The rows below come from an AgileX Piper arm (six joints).
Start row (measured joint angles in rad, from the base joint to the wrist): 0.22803 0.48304 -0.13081 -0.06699 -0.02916 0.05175
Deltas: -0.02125 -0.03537 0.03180 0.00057 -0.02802 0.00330; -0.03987 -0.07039 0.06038 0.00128 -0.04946 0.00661; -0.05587 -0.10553 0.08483 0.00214 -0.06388 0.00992; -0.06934 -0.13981 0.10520 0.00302 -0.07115 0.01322; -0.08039 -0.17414 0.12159 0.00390 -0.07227 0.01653; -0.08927 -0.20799 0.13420 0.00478 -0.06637 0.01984; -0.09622 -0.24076 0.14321 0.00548 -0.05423 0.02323; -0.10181 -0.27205 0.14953 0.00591 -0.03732 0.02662; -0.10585 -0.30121 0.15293 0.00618 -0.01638 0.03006; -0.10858 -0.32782 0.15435 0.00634 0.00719 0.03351; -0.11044 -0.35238 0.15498 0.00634 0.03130 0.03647; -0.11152 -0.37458 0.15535 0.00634 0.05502 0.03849; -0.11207 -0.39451 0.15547 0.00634 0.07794 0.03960; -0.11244 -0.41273 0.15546 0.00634 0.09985 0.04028; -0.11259 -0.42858 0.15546 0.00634 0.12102 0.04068; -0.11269 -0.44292 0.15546 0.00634 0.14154 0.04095; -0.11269 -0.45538 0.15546 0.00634 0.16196 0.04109; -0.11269 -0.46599 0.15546 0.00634 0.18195 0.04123; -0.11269 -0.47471 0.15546 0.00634 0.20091 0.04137; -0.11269 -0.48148 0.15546 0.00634 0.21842 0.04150; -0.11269 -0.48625 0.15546 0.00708 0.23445 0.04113; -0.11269 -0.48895 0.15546 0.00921 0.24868 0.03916; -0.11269 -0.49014 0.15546 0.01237 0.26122 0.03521
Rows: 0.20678 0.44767 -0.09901 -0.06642 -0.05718 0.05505; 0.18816 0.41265 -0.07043 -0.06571 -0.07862 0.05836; 0.17216 0.37751 -0.04598 -0.06485 -0.09304 0.06167; 0.15869 0.34323 -0.02561 -0.06397 -0.10031 0.06497; 0.14764 0.30890 -0.00922 -0.06309 -0.10143 0.06828; 0.13876 0.27505 0.00339 -0.06221 -0.09553 0.07159; 0.13181 0.24228 0.01240 -0.06151 -0.08339 0.07498; 0.12622 0.21099 0.01872 -0.06108 -0.06648 0.07837; 0.12218 0.18183 0.02212 -0.06081 -0.04554 0.08181; 0.11945 0.15522 0.02354 -0.06065 -0.02197 0.08526; 0.11759 0.13066 0.02417 -0.06065 0.00214 0.08822; 0.11651 0.10846 0.02454 -0.06065 0.02586 0.09024; 0.11596 0.08853 0.02466 -0.06065 0.04878 0.09135; 0.11559 0.07031 0.02465 -0.06065 0.07069 0.09203; 0.11544 0.05446 0.02465 -0.06065 0.09186 0.09243; 0.11534 0.04012 0.02465 -0.06065 0.11238 0.09270; 0.11534 0.02766 0.02465 -0.06065 0.13280 0.09284; 0.11534 0.01705 0.02465 -0.06065 0.15279 0.09298; 0.11534 0.00833 0.02465 -0.06065 0.17175 0.09312; 0.11534 0.00156 0.02465 -0.06065 0.18926 0.09325; 0.11534 -0.00321 0.02465 -0.05991 0.20529 0.09288; 0.11534 -0.00591 0.02465 -0.05778 0.21952 0.09091; 0.11534 -0.00710 0.02465 -0.05462 0.23206 0.08696
